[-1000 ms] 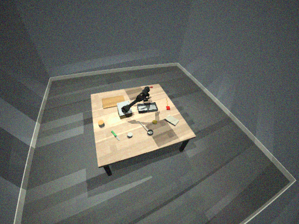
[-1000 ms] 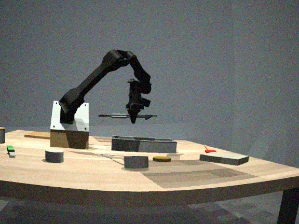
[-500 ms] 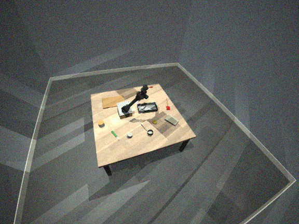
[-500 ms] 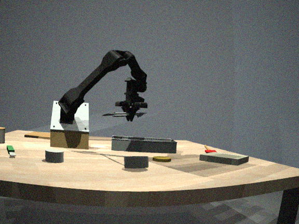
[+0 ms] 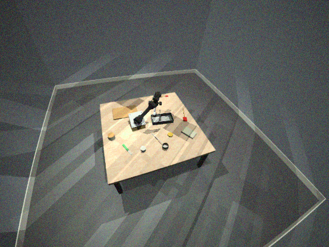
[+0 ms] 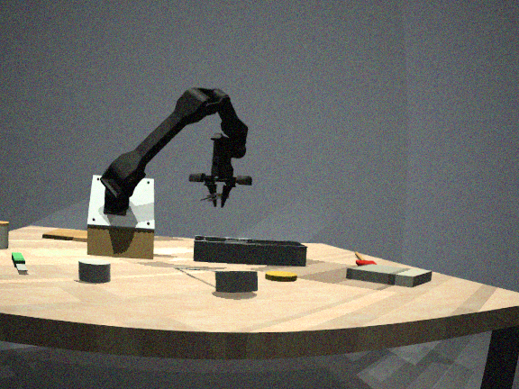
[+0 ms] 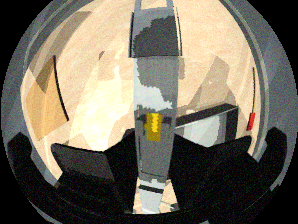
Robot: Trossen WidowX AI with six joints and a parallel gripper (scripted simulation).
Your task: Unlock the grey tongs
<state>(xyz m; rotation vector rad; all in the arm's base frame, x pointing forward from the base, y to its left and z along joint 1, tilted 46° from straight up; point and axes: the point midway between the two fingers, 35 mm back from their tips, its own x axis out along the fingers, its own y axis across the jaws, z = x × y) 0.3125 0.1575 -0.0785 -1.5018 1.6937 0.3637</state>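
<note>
My gripper tip is now 4 cm below the yellow lock piece, 2 cm to the right of it and 1 cm short of it. From my gripper tip the other things lie so: wooden board: 40 cm behind, 19 cm to the left, 14 cm below; roasting tin: 13 cm to the right, 12 cm below, 6 cm ahead; red-headed tool: 42 cm ahead, 16 cm to the right, 14 cm below.
</note>
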